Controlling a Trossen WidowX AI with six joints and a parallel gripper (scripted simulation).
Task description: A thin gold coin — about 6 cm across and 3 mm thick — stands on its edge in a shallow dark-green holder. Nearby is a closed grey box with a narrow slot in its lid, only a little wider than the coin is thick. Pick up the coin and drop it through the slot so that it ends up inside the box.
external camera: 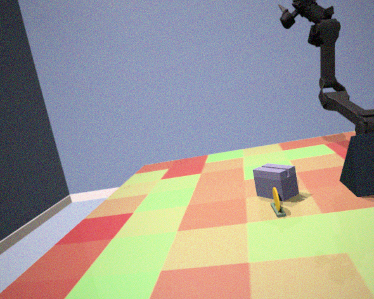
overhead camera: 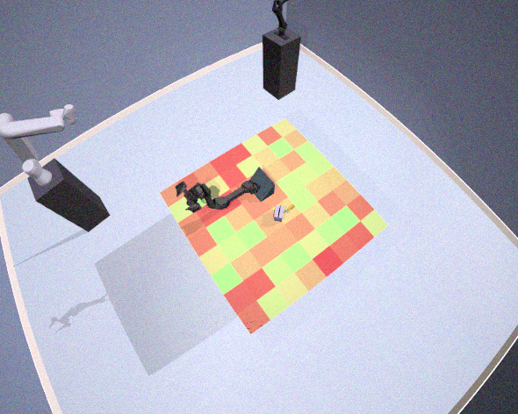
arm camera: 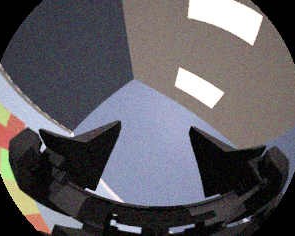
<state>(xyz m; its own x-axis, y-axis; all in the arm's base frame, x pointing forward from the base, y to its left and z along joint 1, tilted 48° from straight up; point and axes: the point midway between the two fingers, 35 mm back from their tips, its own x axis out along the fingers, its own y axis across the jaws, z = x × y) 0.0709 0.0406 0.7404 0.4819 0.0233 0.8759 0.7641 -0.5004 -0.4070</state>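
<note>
Right now my gripper tip is 25 cm short of the gold coin, 63 cm to the right of it and 57 cm above it.
</note>
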